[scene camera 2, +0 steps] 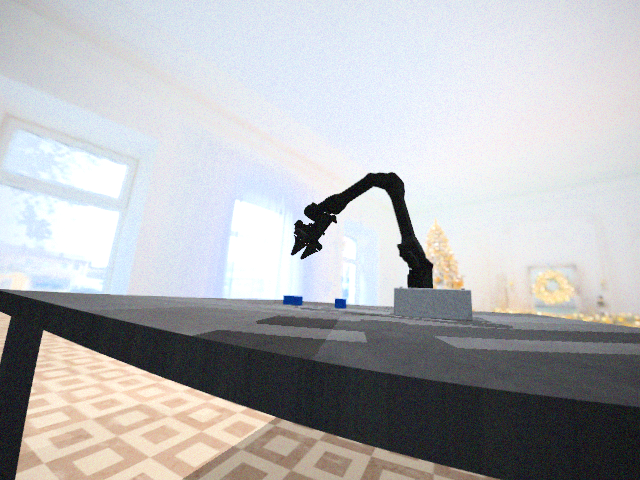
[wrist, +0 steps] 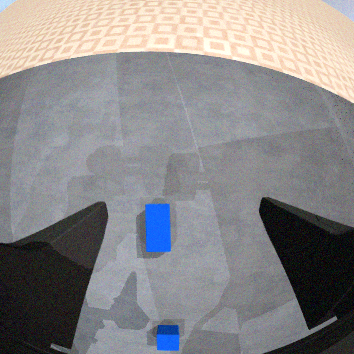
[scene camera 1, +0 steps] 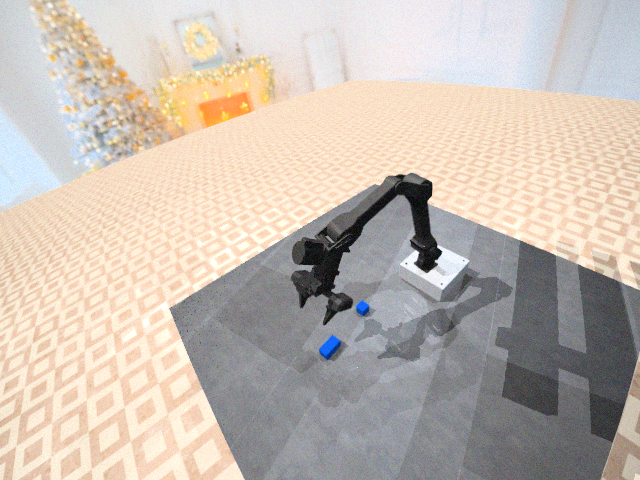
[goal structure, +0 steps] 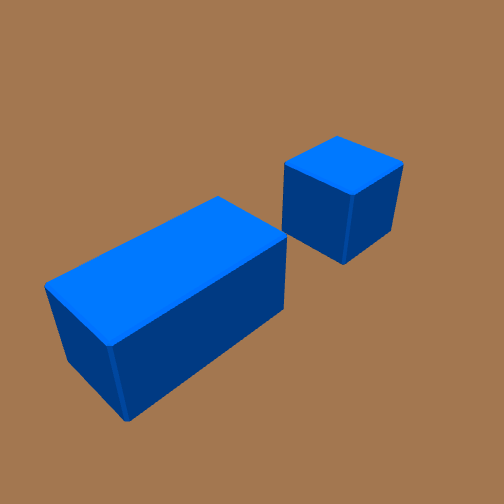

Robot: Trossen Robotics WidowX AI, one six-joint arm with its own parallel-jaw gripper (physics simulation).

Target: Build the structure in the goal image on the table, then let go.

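Places are measured from the arm's base along level axes (x ahead, y left, z up), in centimetres.
Pixels of known places: gripper, fingertip midpoint: (scene camera 2: pixel 296 257) (wrist: pixel 185 208) (scene camera 1: pixel 312 315); arm's base, link origin: (scene camera 2: pixel 421 289) (scene camera 1: pixel 425 264).
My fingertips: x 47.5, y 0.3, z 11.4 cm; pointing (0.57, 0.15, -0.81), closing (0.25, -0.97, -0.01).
Ahead of a thing's pixels: the offset from my fingertips to its top centre. Level surfaces: height alone.
A longer blue block {dz -15.2, dx -1.8, dy +2.4 cm} (scene camera 1: pixel 329 347) (scene camera 2: pixel 292 300) (wrist: pixel 158 227) lies flat on the grey table {dz -18.5 cm} (scene camera 1: pixel 268 428) (scene camera 2: pixel 170 315) (wrist: pixel 150 100). A smaller blue cube {dz -15.2, dx -19.3, dy -2.9 cm} (scene camera 1: pixel 362 308) (scene camera 2: pixel 340 303) (wrist: pixel 168 338) sits on the table apart from it, nearer the arm's base. My gripper (scene camera 1: pixel 314 316) (scene camera 2: pixel 298 256) (wrist: pixel 185 208) is open and empty, high above the table and pointing down at a slant. In the wrist view the longer block shows between the fingertips, left of the middle and far below them, and the cube shows at the bottom edge.
The arm's white base box (scene camera 1: pixel 436 273) (scene camera 2: pixel 433 303) stands on the table, to the right of the blocks in both scene views. The table's edge drops to a patterned floor (scene camera 1: pixel 67 361) (scene camera 2: pixel 103 408) (wrist: pixel 165 30). Shadows of the arm fall near the blocks.
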